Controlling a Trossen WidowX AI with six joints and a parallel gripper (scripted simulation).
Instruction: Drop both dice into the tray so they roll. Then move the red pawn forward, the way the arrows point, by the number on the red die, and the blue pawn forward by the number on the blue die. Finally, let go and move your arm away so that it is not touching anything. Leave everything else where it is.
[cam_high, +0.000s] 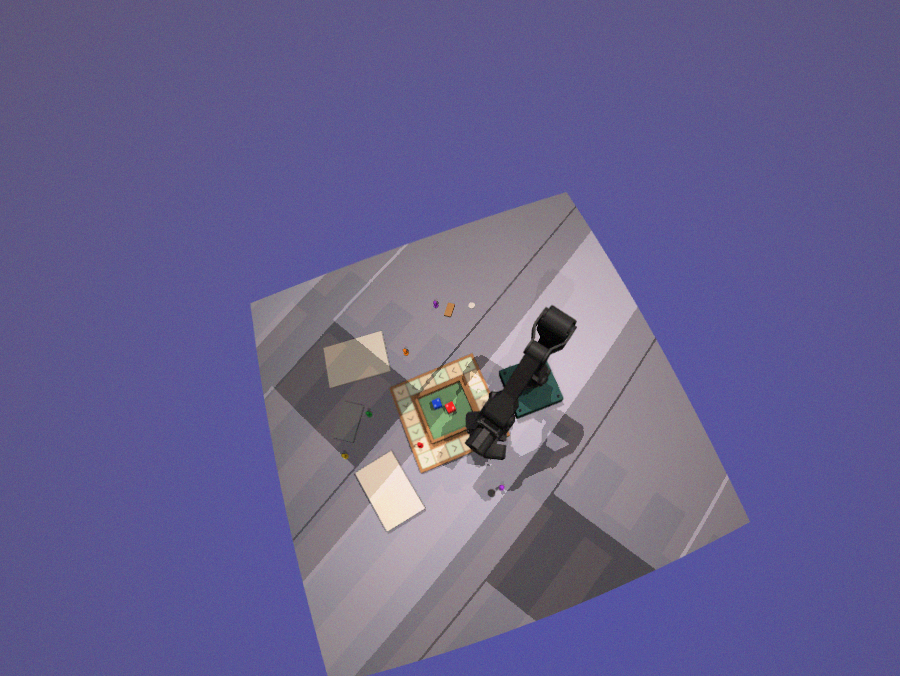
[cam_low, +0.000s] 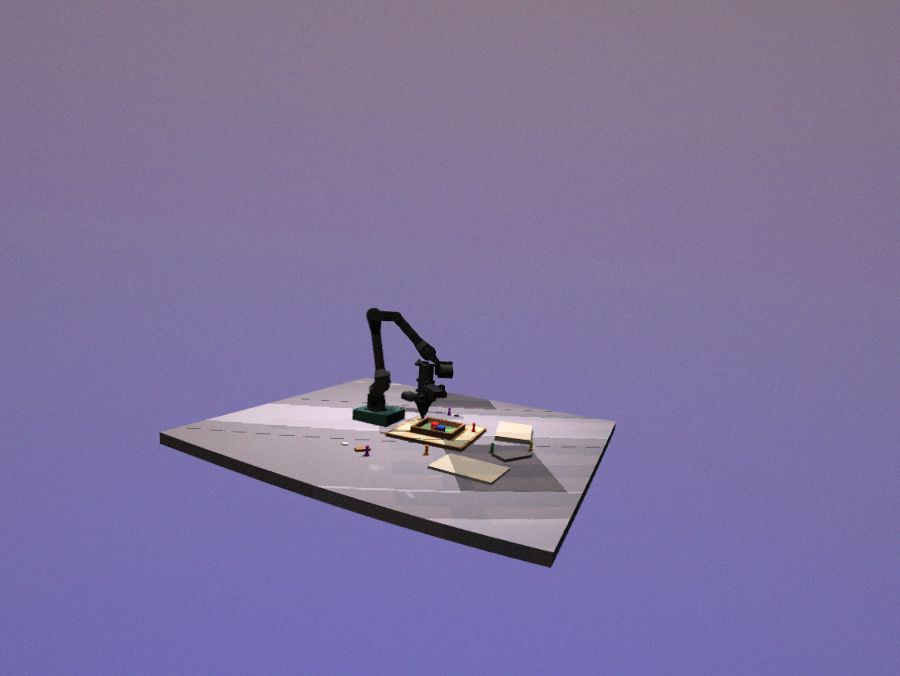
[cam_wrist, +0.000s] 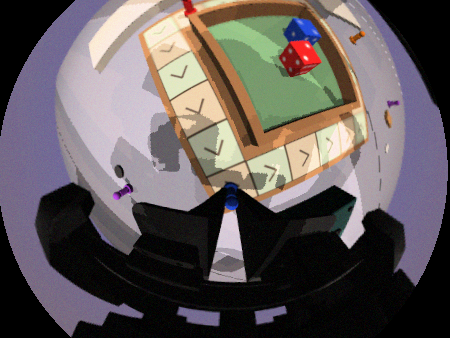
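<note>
Right now the green tray is 13 cm ahead of my gripper tip, 9 cm to the right of it and 2 cm below it. The rest, counted from my gripper tip: blue pawn (1 cm above); then orange pawn (31 cm to the right, 23 cm ahead, 1 cm below); then red pawn (23 cm ahead, 1 cm above).
</note>
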